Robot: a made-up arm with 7 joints. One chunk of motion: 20 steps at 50 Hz.
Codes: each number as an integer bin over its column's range. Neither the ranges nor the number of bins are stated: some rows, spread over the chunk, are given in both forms.
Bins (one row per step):
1: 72 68 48 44 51 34 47
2: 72 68 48 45 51 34 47
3: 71 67 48 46 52 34 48
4: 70 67 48 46 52 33 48
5: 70 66 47 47 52 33 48
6: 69 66 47 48 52 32 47
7: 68 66 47 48 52 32 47
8: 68 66 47 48 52 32 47
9: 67 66 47 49 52 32 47
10: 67 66 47 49 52 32 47
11: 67 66 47 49 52 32 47
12: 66 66 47 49 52 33 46
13: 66 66 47 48 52 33 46
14: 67 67 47 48 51 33 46
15: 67 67 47 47 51 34 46
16: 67 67 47 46 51 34 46
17: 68 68 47 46 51 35 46
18: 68 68 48 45 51 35 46
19: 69 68 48 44 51 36 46
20: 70 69 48 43 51 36 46
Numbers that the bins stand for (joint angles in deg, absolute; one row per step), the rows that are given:
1: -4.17 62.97 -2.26 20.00 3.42 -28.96 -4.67
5: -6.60 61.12 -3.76 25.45 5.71 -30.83 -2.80
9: -10.24 61.12 -3.76 29.09 5.71 -32.70 -4.67
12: -11.46 61.12 -3.76 29.09 5.71 -30.83 -6.54
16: -10.24 62.05 -3.76 23.64 3.42 -28.96 -6.54
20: -6.60 63.90 -2.26 18.18 3.42 -25.23 -6.54
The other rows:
2: -4.17 62.97 -2.26 21.82 3.42 -28.96 -4.67
3: -5.38 62.05 -2.26 23.64 5.71 -28.96 -2.80
4: -6.60 62.05 -2.26 23.64 5.71 -30.83 -2.80
6: -7.81 61.12 -3.76 27.27 5.71 -32.70 -4.67
7: -9.03 61.12 -3.76 27.27 5.71 -32.70 -4.67
8: -9.03 61.12 -3.76 27.27 5.71 -32.70 -4.67
10: -10.24 61.12 -3.76 29.09 5.71 -32.70 -4.67
11: -10.24 61.12 -3.76 29.09 5.71 -32.70 -4.67
13: -11.46 61.12 -3.76 27.27 5.71 -30.83 -6.54
14: -10.24 62.05 -3.76 27.27 3.42 -30.83 -6.54
15: -10.24 62.05 -3.76 25.45 3.42 -28.96 -6.54
17: -9.03 62.97 -3.76 23.64 3.42 -27.10 -6.54
18: -9.03 62.97 -2.26 21.82 3.42 -27.10 -6.54
19: -7.81 62.97 -2.26 20.00 3.42 -25.23 -6.54

